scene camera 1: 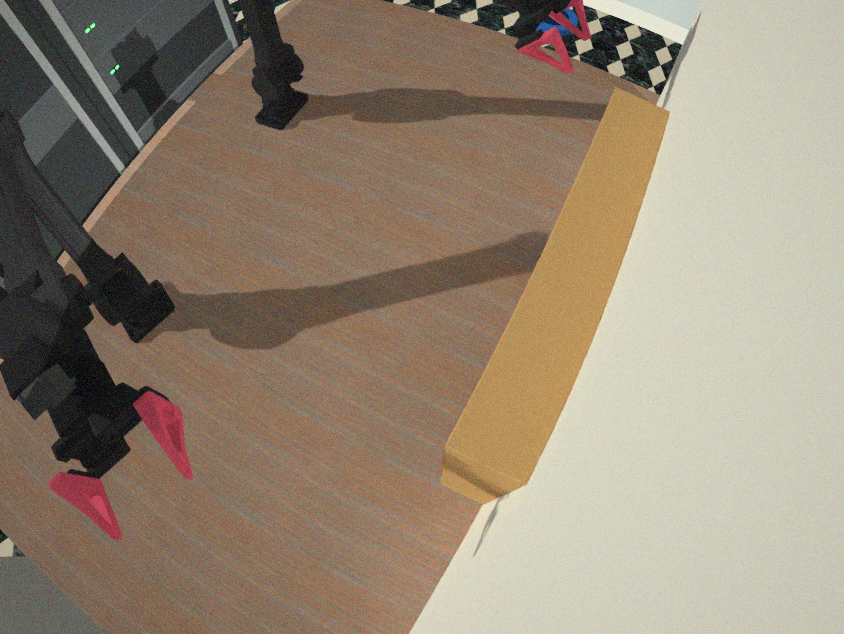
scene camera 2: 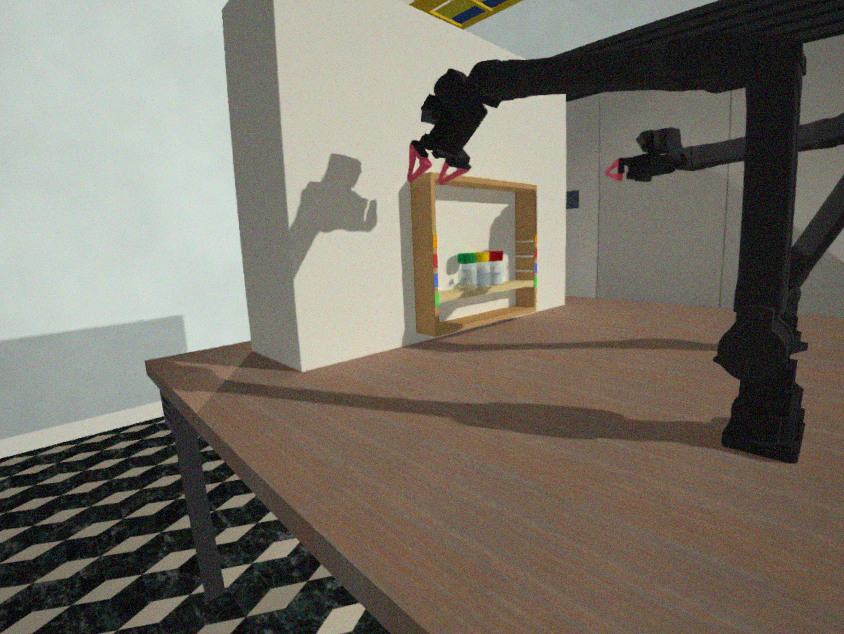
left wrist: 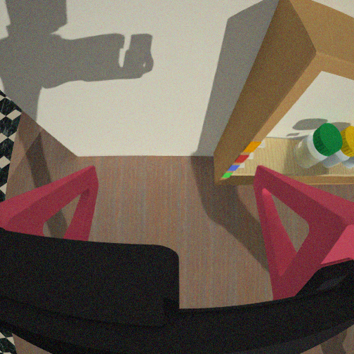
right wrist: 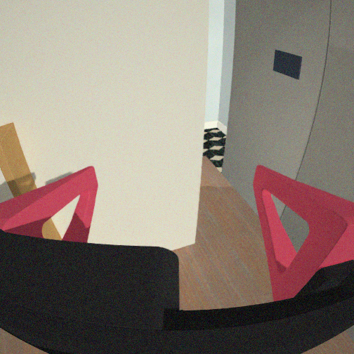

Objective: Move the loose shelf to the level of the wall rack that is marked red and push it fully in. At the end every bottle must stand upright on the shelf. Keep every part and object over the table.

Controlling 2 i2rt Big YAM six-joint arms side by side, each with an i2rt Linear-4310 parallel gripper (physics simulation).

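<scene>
The wooden wall rack point(scene camera 1: 566, 293) point(scene camera 2: 424, 259) point(left wrist: 260, 100) point(right wrist: 15, 165) has orange, red, blue and green marks from top to bottom. The pale shelf point(scene camera 2: 487, 292) point(left wrist: 280, 155) lies inside it at the green marks, two levels below the red mark point(scene camera 2: 435, 261) point(left wrist: 242, 159). Upright on it stand bottles with a green cap point(scene camera 2: 467, 272) point(left wrist: 327, 140), a yellow cap point(scene camera 2: 483, 274) point(left wrist: 348, 142) and a red cap point(scene camera 2: 497, 272). My left gripper point(scene camera 1: 579, 54) point(scene camera 2: 424, 182) point(left wrist: 175, 174) is open, near the rack's top left corner, tilted downward. My right gripper point(scene camera 1: 155, 507) point(right wrist: 174, 174) is open, away from the rack.
The rack hangs on a thick cream wall point(scene camera 2: 341, 272) point(right wrist: 140, 100) that stands on the wooden table point(scene camera 1: 354, 382) point(scene camera 2: 477, 491). The table's left edge shows in scene camera 2, with tiled floor beyond. A grey panelled surface point(scene camera 2: 655, 238) point(right wrist: 270, 115) is past the wall's far end.
</scene>
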